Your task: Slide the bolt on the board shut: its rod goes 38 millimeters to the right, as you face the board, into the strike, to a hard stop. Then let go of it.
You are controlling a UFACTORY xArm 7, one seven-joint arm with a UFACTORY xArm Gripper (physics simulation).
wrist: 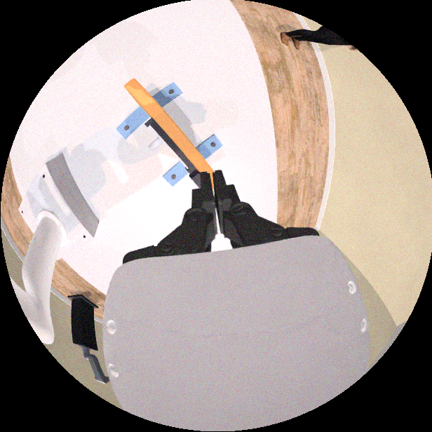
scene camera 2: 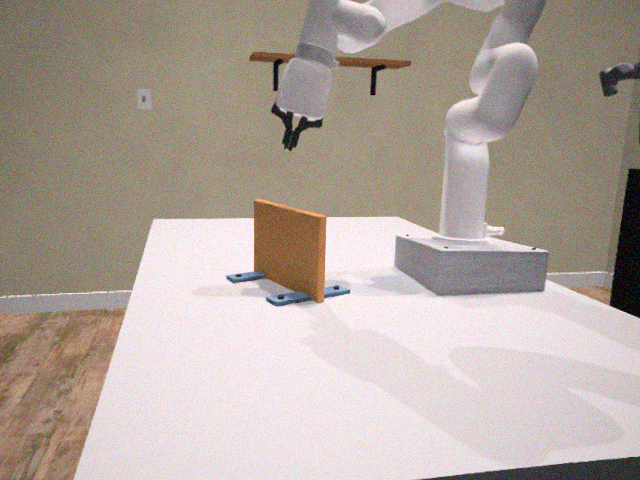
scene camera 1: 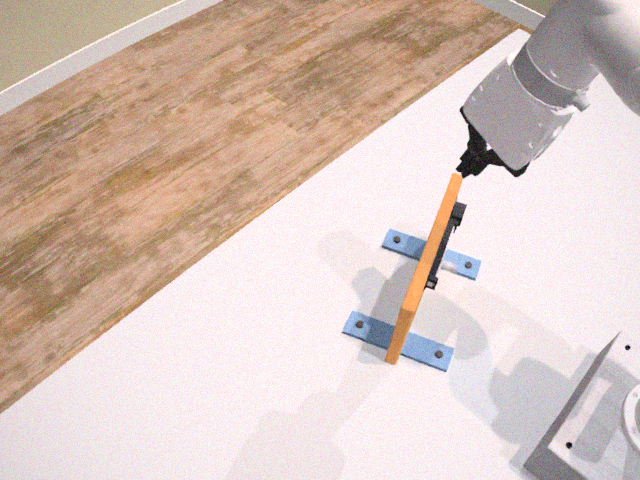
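Seen in the pictures: gripper, between the fingertips: (scene camera 2: 287, 149) (scene camera 1: 466, 170); arm's base, origin of its link: (scene camera 2: 460, 240).
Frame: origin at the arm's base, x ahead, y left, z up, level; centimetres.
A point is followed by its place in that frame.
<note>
The orange board (scene camera 1: 433, 248) @(x 38.5, y 10.1, z 8.5 cm) (scene camera 2: 286, 248) @(x 40.1, y 9.7, z 0.3 cm) (wrist: 175, 132) stands upright on two blue feet. The dark bolt (scene camera 1: 442, 249) @(x 38.5, y 7.5, z 6.1 cm) (wrist: 172, 148) is mounted along the face turned toward the robot's base, seen nearly edge-on from above; that face is hidden in scene camera 2. How far its rod reaches into the strike cannot be told. My gripper (scene camera 1: 461, 173) @(x 39.9, y 5.7, z 20.0 cm) (scene camera 2: 290, 148) @(x 39.9, y 5.7, z 20.0 cm) (wrist: 211, 186) is shut with nothing between its fingers. In scene camera 2 it hangs well above the board, apart from it, and near the board's far end.
The blue feet (scene camera 1: 423, 348) @(x 32.3, y 14.1, z -7.3 cm) (scene camera 2: 308, 297) @(x 36.1, y 18.4, z -7.5 cm) (wrist: 131, 122) reach out on both sides under the board. The robot's grey base block (scene camera 1: 560, 413) @(x 11.0, y 5.8, z -6.7 cm) (scene camera 2: 491, 272) @(x -1.7, y 14.1, z -3.7 cm) (wrist: 75, 195) stands on the white table (scene camera 1: 206, 372) @(x 49.6, y 42.1, z -8.1 cm) (scene camera 2: 222, 387) @(x 50.1, y 53.5, z -8.1 cm), on the bolt's side. A wooden shelf (scene camera 2: 361, 62) hangs on the wall.
</note>
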